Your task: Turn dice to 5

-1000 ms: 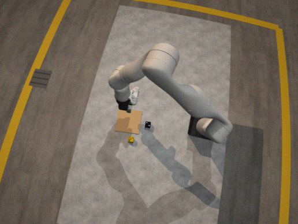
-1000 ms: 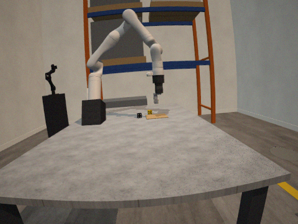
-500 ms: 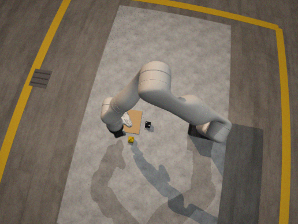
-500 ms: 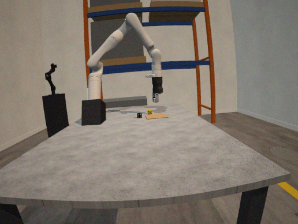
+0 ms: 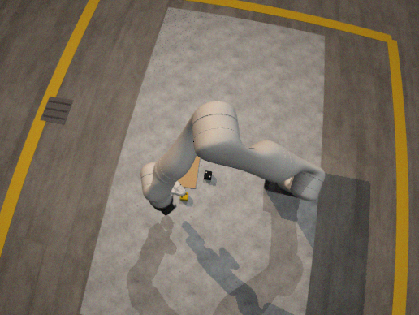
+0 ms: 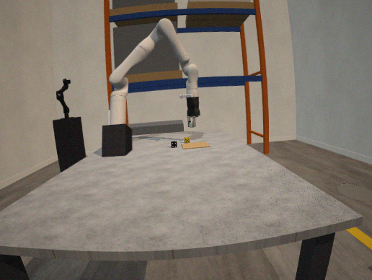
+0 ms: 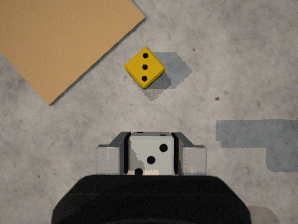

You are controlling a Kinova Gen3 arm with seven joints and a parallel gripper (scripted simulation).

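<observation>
Right now my hand is 30 mm past the yellow die, 60 mm to the left of it and 90 mm above it. The rest, counted from my hand: white die: 10 mm below; tan mat: 10 mm ahead, 170 mm to the right, 100 mm below; black die: 100 mm behind, 170 mm to the right, 90 mm below.
</observation>
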